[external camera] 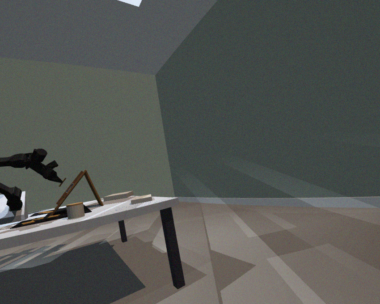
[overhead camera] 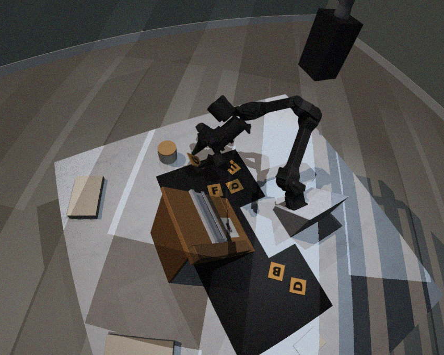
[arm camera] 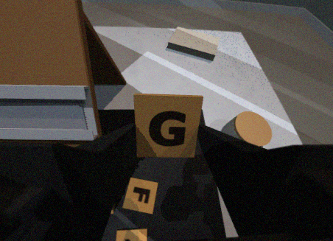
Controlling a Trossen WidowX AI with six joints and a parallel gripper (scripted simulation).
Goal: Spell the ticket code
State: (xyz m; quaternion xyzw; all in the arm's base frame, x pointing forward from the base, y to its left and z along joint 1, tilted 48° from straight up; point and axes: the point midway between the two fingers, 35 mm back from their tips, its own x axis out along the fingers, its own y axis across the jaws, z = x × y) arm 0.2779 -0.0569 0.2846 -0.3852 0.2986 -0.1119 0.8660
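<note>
Now: gripper tip 4 cm past the white ticket, 23 cm to the right of it and 12 cm above it. From my gripper tip the other things lie so: short cylinder 6 cm ahead, 19 cm to the right, 16 cm below; g tile right at my gripper tip; f tile 7 cm behind, 4 cm to the left, 19 cm below.
</note>
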